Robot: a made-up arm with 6 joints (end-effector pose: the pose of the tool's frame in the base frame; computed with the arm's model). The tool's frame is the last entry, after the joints. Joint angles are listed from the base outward.
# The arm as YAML. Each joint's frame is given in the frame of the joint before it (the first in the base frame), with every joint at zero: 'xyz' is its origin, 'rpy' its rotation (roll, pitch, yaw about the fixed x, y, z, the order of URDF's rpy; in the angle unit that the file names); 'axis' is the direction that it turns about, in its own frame. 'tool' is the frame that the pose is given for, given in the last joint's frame.
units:
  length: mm
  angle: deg
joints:
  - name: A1
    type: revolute
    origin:
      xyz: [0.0, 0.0, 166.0]
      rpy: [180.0, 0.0, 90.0]
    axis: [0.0, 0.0, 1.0]
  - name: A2
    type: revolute
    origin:
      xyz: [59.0, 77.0, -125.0]
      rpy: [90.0, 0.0, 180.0]
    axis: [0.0, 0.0, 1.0]
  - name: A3
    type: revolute
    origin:
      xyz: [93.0, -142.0, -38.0]
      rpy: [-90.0, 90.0, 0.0]
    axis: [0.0, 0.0, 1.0]
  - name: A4
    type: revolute
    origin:
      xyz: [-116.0, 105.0, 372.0]
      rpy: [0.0, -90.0, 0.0]
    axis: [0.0, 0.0, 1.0]
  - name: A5
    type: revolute
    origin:
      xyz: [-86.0, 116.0, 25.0]
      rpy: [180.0, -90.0, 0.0]
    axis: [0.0, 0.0, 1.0]
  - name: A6
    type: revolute
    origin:
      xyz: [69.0, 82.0, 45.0]
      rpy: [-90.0, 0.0, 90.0]
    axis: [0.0, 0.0, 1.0]
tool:
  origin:
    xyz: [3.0, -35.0, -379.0]
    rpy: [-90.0, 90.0, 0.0]
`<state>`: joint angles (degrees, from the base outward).
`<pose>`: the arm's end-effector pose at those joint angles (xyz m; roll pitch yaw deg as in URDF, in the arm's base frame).
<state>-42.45 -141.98 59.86 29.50 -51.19 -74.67</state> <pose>0.3190 0.6520 0.4412 -48.15 10.26 66.12</pose>
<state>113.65 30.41 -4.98 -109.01 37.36 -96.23</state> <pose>0.0086 -0.5363 0.3165 20.83 -39.01 -118.16</pose>
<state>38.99 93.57 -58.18 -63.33 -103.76 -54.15</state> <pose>0.3053 0.7469 0.5153 -9.50 -4.69 80.85</pose>
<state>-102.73 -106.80 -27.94 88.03 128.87 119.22</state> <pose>0.3005 -0.1160 0.5619 -129.38 -31.94 -26.95</pose>
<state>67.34 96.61 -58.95 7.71 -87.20 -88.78</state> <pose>-0.0426 0.4318 0.7270 -13.70 -32.23 126.10</pose>
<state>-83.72 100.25 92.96 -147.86 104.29 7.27</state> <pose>-0.1010 0.4142 0.2504 -90.12 -6.27 50.57</pose>
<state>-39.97 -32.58 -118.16 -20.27 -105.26 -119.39</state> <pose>-0.1622 -0.6914 0.1588 147.64 -4.20 -92.52</pose>
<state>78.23 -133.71 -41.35 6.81 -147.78 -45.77</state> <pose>-0.2540 0.4066 0.2986 174.34 -4.19 92.70</pose>
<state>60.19 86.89 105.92 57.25 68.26 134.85</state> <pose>0.3796 0.3889 0.0079 150.75 15.09 67.09</pose>
